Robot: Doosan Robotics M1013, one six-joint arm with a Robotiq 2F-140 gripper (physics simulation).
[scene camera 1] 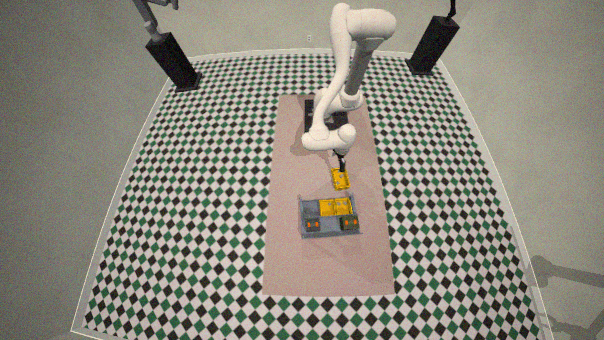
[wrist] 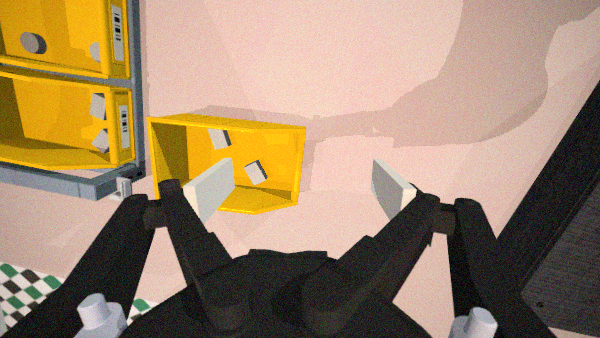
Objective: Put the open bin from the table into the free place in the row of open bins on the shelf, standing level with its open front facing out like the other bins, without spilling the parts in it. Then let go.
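Frame: origin at the arm's base, x ahead, y left, z up, level; metres.
Seen in the pictures: gripper, fingertip midpoint: [scene camera 1: 336, 163] [wrist: 301, 173].
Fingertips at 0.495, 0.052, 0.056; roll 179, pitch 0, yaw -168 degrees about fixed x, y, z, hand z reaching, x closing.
A point is followed by its place in that frame, as x, y, z.
The yellow open bin [scene camera 1: 340, 182] @[0.605, 0.090, -0.056] [wrist: 200, 150] @[0.642, 0.090, -0.055] sits upright on the pink table, apart from the shelf, with two small grey parts inside. The blue-grey shelf [scene camera 1: 327, 233] @[0.976, -0.056, 0.044] [wrist: 89, 187] @[0.732, 0.135, 0.027] holds two yellow bins side by side, one [scene camera 1: 327, 207] @[0.793, -0.030, -0.049] [wrist: 65, 25] @[0.820, -0.036, -0.049] and another [scene camera 1: 343, 206] @[0.792, 0.088, -0.049] [wrist: 55, 120] @[0.851, 0.090, -0.049], both with parts in them. The free place [scene camera 1: 311, 208] @[0.793, -0.146, -0.052] is left of them in the scene view. My gripper [scene camera 1: 342, 170] @[0.495, 0.052, 0.056] [wrist: 301, 173] @[0.495, 0.052, 0.056] is open and empty. In the wrist view its left finger overlaps the loose bin; the right finger is beyond the bin's right end. The exact height gap cannot be told.
Two dark green boxes with orange latches [scene camera 1: 312, 224] @[0.923, -0.154, 0.165] [scene camera 1: 349, 222] @[0.922, 0.070, 0.140] stand on the shelf, at its left and right. The pink table [scene camera 1: 325, 270] @[1.216, -0.076, -0.058] extends around the shelf. The dark base plate [scene camera 1: 309, 107] @[-0.116, -0.109, -0.007] [wrist: 565, 240] @[0.162, 0.082, 0.008] lies behind the bin, under the arm.
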